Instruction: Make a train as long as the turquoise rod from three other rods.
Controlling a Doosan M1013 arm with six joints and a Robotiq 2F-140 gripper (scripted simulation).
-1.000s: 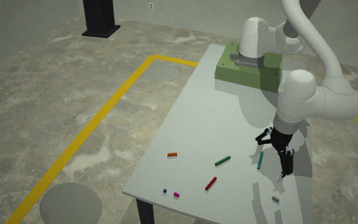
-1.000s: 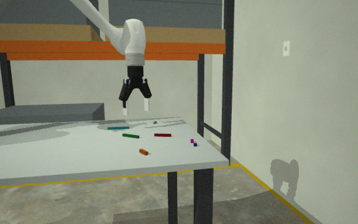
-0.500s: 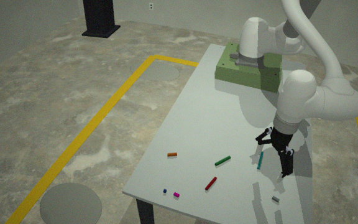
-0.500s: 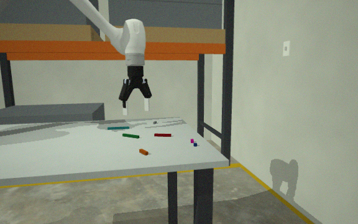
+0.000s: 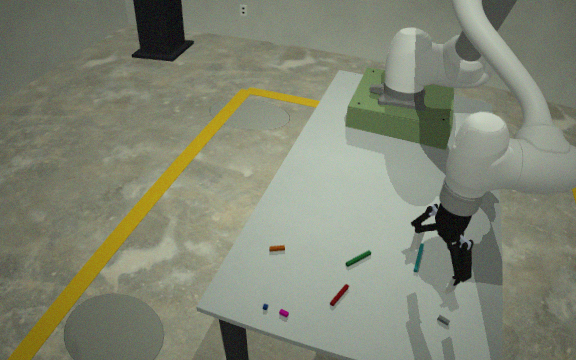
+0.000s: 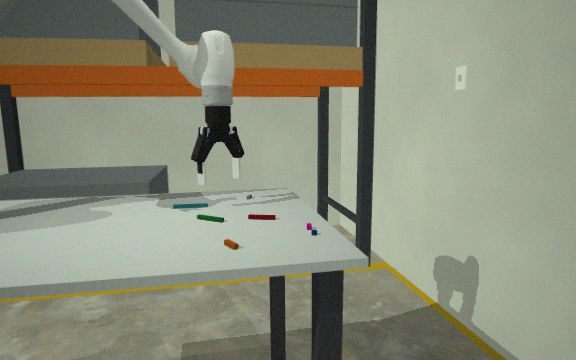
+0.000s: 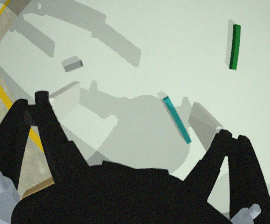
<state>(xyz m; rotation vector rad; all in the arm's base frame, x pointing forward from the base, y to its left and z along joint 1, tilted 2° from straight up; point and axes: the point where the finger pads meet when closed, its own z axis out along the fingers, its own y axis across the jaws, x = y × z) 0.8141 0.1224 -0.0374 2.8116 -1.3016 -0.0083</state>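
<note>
The blue rod is 17 cm ahead of my hand, 38 cm to the right of it and 7 cm below it. Round my hand: grey rod 10 cm ahead, 5 cm to the left, 7 cm below; green rod 5 cm behind, 18 cm to the right, 7 cm below; turquoise rod 9 cm behind, 2 cm to the right, 7 cm below.
</note>
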